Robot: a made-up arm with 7 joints.
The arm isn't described. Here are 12 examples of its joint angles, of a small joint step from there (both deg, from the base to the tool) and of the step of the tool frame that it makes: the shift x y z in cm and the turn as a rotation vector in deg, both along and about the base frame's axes.
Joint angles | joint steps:
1: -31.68 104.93 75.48 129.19 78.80 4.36 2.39 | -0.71 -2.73 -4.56 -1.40 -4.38 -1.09 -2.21
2: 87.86 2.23 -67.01 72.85 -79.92 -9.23 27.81 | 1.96 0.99 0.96 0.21 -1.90 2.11 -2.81
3: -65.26 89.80 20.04 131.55 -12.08 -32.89 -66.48 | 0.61 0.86 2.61 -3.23 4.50 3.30 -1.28
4: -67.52 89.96 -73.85 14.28 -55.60 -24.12 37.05 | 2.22 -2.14 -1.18 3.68 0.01 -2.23 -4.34
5: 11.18 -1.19 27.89 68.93 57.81 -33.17 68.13 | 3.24 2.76 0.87 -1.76 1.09 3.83 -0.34
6: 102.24 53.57 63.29 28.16 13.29 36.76 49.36 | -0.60 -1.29 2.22 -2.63 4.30 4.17 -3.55
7: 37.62 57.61 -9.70 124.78 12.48 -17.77 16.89 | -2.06 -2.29 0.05 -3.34 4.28 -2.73 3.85
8: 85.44 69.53 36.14 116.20 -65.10 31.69 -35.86 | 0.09 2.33 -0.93 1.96 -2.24 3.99 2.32
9: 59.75 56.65 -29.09 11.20 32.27 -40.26 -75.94 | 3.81 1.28 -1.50 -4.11 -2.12 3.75 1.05
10: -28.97 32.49 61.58 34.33 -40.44 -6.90 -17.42 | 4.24 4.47 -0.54 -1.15 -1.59 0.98 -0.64
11: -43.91 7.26 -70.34 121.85 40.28 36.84 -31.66 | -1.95 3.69 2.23 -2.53 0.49 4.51 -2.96
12: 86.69 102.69 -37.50 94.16 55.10 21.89 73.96 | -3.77 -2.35 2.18 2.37 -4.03 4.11 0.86
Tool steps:
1: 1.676 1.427 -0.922 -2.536 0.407 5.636
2: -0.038 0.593 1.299 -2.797 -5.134 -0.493
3: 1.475 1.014 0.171 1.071 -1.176 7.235
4: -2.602 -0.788 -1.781 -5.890 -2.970 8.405
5: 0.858 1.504 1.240 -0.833 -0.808 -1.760
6: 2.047 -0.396 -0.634 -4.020 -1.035 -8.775
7: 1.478 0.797 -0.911 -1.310 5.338 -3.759
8: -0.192 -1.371 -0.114 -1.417 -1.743 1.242
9: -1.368 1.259 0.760 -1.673 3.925 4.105
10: 2.746 1.758 1.508 3.746 -1.705 -1.535
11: -1.278 0.417 -2.365 9.440 2.600 -6.522
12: 1.460 -1.718 -0.421 2.548 5.525 0.337
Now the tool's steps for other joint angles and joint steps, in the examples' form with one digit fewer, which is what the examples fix.
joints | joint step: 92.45 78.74 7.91 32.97 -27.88 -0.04 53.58 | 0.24 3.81 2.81 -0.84 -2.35 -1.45 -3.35
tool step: -3.25 0.59 -0.56 0.84 -2.52 7.26
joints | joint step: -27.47 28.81 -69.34 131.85 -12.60 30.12 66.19 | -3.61 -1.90 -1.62 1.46 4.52 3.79 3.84
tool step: -0.72 -0.30 1.16 -2.76 10.75 -4.38
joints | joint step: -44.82 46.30 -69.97 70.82 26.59 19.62 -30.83 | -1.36 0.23 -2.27 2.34 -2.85 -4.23 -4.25
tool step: -1.11 -1.03 1.22 -4.18 -4.50 -1.09
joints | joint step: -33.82 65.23 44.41 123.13 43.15 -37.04 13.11 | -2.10 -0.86 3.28 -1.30 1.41 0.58 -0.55
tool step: -0.14 1.11 0.19 -1.96 0.20 2.97
